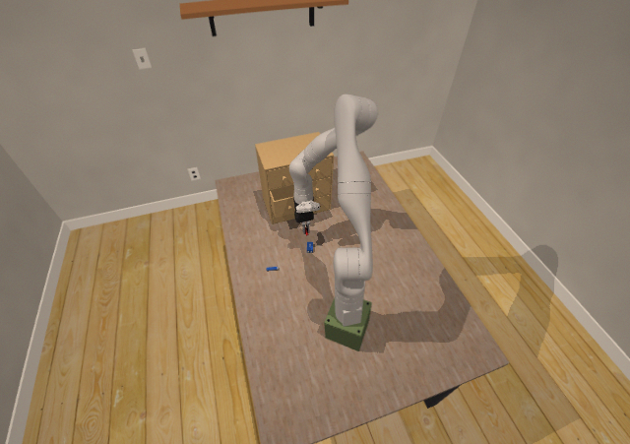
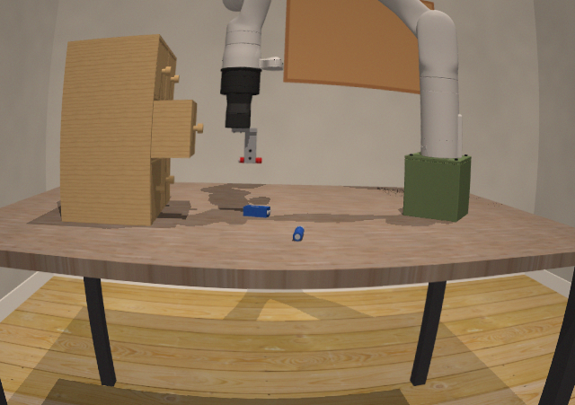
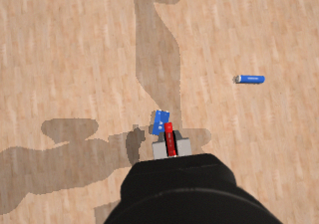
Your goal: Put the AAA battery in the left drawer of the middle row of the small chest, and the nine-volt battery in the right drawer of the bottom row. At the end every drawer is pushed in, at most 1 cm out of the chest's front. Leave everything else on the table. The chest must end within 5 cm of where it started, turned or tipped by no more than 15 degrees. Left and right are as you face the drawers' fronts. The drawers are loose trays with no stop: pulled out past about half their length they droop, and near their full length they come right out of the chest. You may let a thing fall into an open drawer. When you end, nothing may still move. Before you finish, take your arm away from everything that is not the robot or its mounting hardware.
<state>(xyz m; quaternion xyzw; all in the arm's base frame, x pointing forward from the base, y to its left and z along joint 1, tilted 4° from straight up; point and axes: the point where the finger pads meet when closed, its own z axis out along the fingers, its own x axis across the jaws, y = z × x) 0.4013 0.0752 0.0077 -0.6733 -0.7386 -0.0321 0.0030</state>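
The blue nine-volt battery is 20 mm behind my hand, 10 mm to the right of it and 110 mm below it. Round my hand: blue AAA battery (90 mm behind, 160 mm to the left, 110 mm below); red cylinder battery (10 mm below).
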